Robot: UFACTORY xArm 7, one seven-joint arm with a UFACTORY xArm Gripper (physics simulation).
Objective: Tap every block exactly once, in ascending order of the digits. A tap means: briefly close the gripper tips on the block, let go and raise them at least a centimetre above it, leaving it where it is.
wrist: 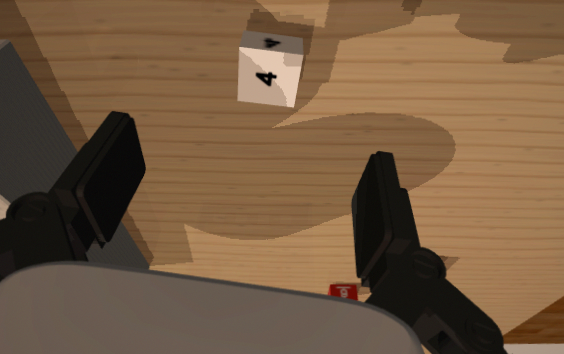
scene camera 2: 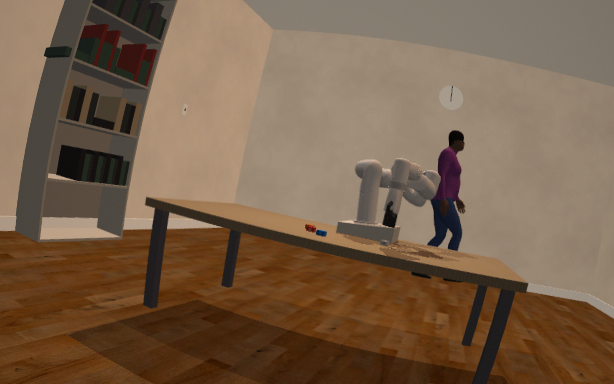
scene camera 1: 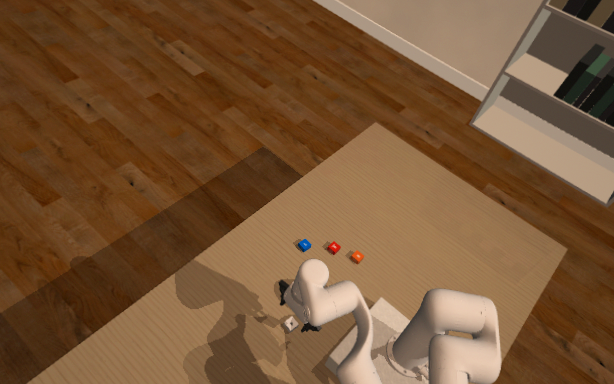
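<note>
A white block [scene camera 1: 290,324] [scene camera 2: 384,242] [wrist: 267,75] with the digit 4 stands on the table, ahead of the fingers in the wrist view. My gripper [scene camera 1: 297,310] [scene camera 2: 390,215] [wrist: 251,158] is open and empty, raised above the table, with the white block off to one side of the gap between its fingertips. A blue block [scene camera 1: 304,245] [scene camera 2: 321,233], a red block [scene camera 1: 334,247] [wrist: 343,292] and an orange block [scene camera 1: 357,256] stand close together on the table. The digits on these three are too small or too cut off to read surely.
The table [scene camera 1: 425,200] [scene camera 2: 200,212] carries the arm's pale base [scene camera 1: 345,345] [scene camera 2: 367,231], which shows dark at the left of the wrist view [wrist: 30,115]. Shadows of the arm fall around the white block. A person [scene camera 2: 450,170] stands behind the table. A bookshelf [scene camera 2: 35,150] stands farther off.
</note>
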